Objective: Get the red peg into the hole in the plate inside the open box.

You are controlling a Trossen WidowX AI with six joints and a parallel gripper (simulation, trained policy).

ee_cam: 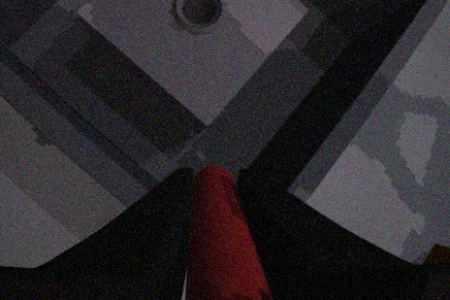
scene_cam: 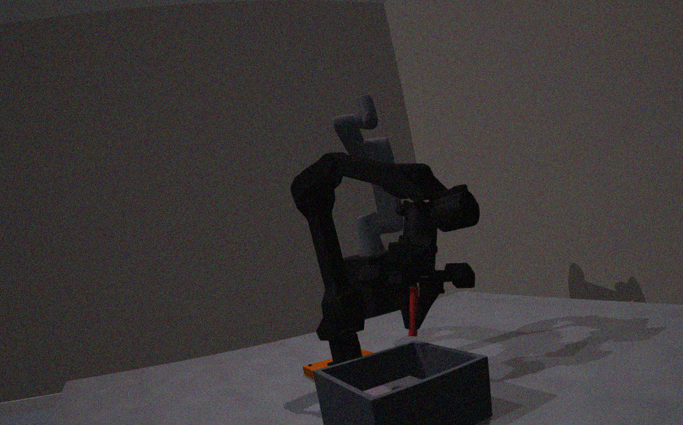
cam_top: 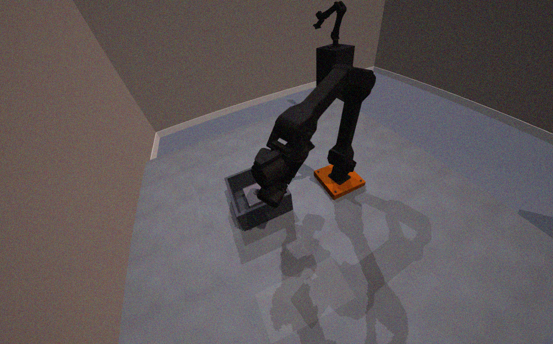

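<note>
Now: the dark grey box 4 cm ahead of my gripper tip, 8 cm to the right of it and 10 cm below it. The rest, counted from my gripper tip: red peg 1 cm to the left, 3 cm above.
</note>
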